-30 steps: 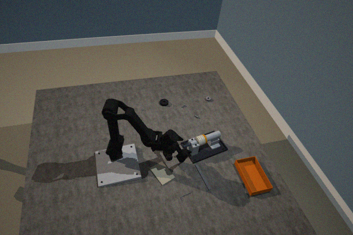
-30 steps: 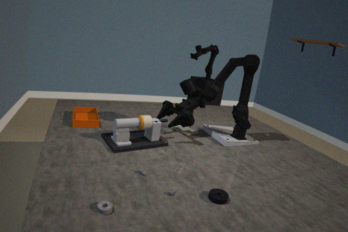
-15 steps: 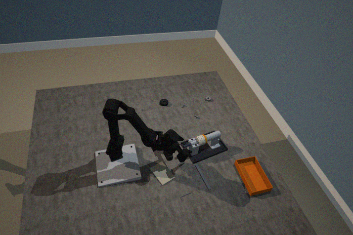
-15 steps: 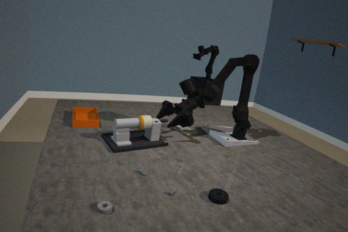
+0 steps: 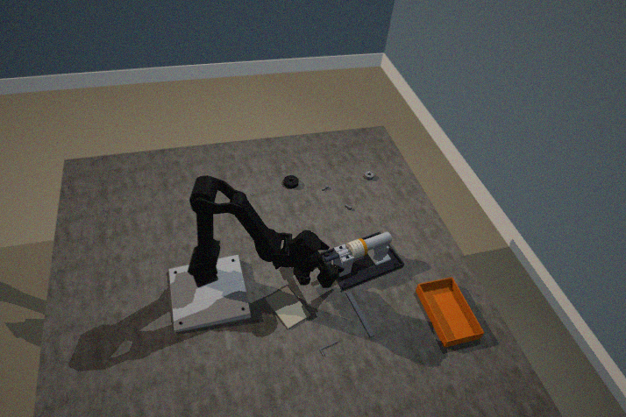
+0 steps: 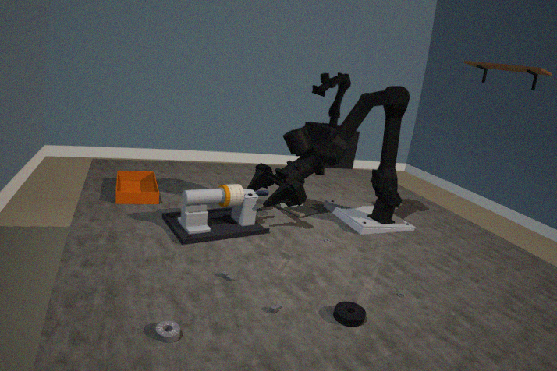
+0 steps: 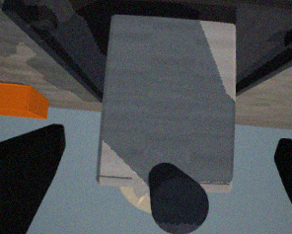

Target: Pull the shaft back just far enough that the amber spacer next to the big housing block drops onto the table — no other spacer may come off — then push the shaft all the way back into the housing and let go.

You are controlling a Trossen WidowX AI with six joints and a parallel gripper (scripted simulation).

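Now: gripper tip 60 mm short of the dark shaft and 20 mm below it. Also, from my gripper tip: amber spacer (90 mm ahead, 20 mm above); pale card (190 mm behind, 60 mm to the right, 60 mm below); thin bar (170 mm to the right, 60 mm below).
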